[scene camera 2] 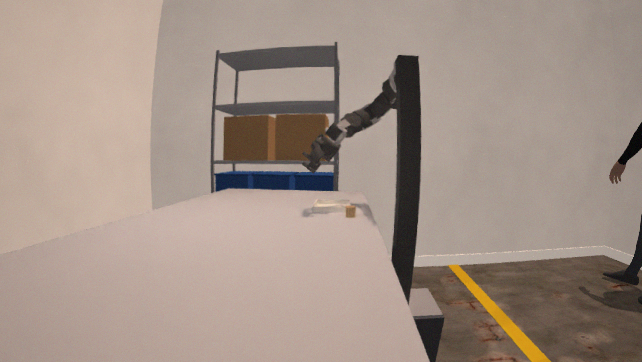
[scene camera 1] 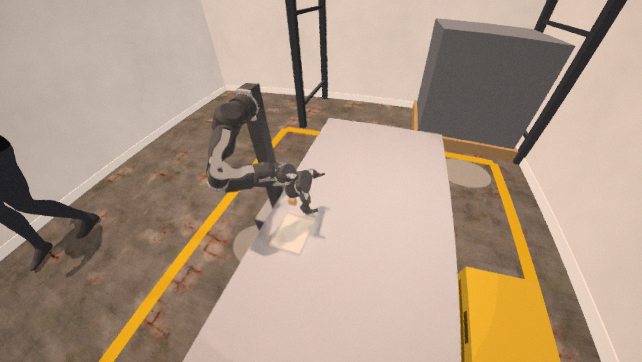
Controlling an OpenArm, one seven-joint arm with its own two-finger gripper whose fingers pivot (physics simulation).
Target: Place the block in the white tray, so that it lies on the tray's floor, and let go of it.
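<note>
A small orange-brown block (scene camera 1: 292, 201) (scene camera 2: 350, 211) sits on the table, outside the tray and close beside it, near the table's edge on the robot's side. In the scene camera 1 view it shows just below the wrist, beyond the tray's far end. The white tray (scene camera 1: 297, 245) (scene camera 2: 325, 206) lies flat on the table, with the arm's shadow across it. My gripper (scene camera 1: 319, 193) (scene camera 2: 304, 161) is open with its fingers spread wide and nothing between them. It hangs well above the table, higher than the tray and the block.
The robot's dark post (scene camera 1: 262, 135) (scene camera 2: 408, 150) stands at the edge of the long pale table (scene camera 1: 380, 240) (scene camera 2: 200, 280). A shelf rack (scene camera 2: 336, 80) with cardboard boxes and blue bins stands behind. A yellow cabinet (scene camera 1: 500, 315) is on the table's far side. A person (scene camera 1: 17, 185) stands on the floor.
</note>
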